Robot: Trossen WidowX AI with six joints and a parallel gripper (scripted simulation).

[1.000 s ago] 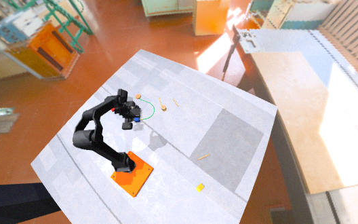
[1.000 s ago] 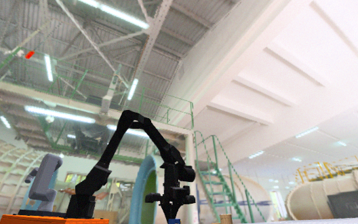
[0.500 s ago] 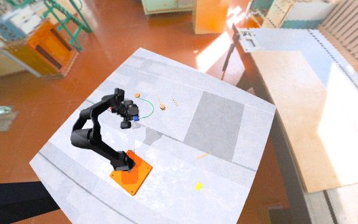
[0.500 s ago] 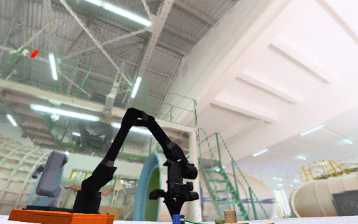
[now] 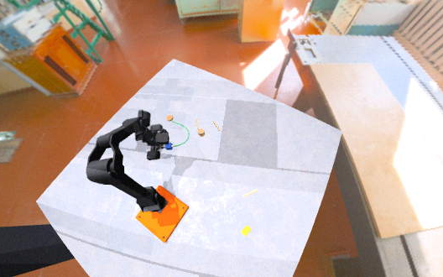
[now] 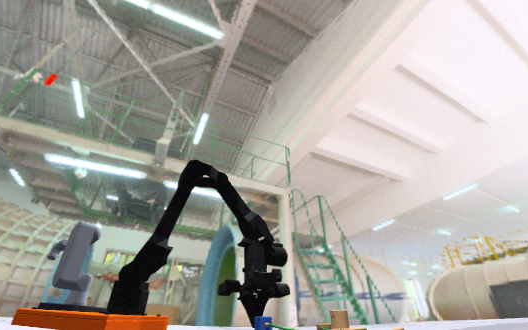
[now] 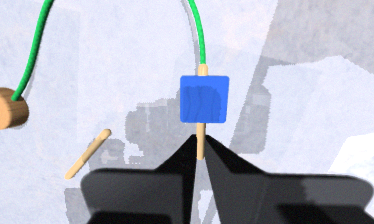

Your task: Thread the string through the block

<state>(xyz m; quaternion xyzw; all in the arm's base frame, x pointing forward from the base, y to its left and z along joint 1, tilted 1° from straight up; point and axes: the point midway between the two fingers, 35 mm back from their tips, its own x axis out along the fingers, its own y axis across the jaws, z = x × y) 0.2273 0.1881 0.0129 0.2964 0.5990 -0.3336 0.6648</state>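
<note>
Now: the blue cube 20 mm ahead of my gripper tip, 30 mm to the right of it and 10 mm above it. The rest, counted from my gripper tip: thin wooden stick: 20 mm ahead, 30 mm to the right, 10 mm above; red piece: 10 mm behind, 190 mm to the left; round wooden button: 170 mm ahead, 90 mm to the left.
</note>
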